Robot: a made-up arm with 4 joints. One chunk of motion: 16 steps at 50 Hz.
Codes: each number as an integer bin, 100 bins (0 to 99) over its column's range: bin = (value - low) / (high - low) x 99, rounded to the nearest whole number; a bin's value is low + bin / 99 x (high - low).
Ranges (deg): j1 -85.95..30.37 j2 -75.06..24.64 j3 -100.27..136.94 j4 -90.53..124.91
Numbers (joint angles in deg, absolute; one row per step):
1: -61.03 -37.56 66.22 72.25
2: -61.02 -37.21 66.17 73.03
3: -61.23 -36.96 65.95 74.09
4: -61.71 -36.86 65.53 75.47
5: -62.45 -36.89 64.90 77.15
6: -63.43 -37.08 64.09 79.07
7: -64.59 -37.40 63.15 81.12
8: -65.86 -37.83 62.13 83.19
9: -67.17 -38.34 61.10 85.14
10: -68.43 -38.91 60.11 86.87
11: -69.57 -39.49 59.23 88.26
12: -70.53 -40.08 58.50 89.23
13: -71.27 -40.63 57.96 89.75
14: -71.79 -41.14 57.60 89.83
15: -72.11 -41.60 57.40 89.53
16: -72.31 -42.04 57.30 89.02
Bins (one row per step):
1: 21 37 69 75
2: 21 38 69 75
3: 21 38 69 76
4: 21 38 69 76
5: 20 38 69 77
6: 19 38 69 78
7: 18 37 68 79
8: 17 37 68 80
9: 16 36 67 81
10: 15 36 67 82
11: 14 35 67 82
12: 13 35 66 83
13: 12 34 66 83
14: 12 34 66 83
15: 12 33 66 83
16: 12 33 66 83

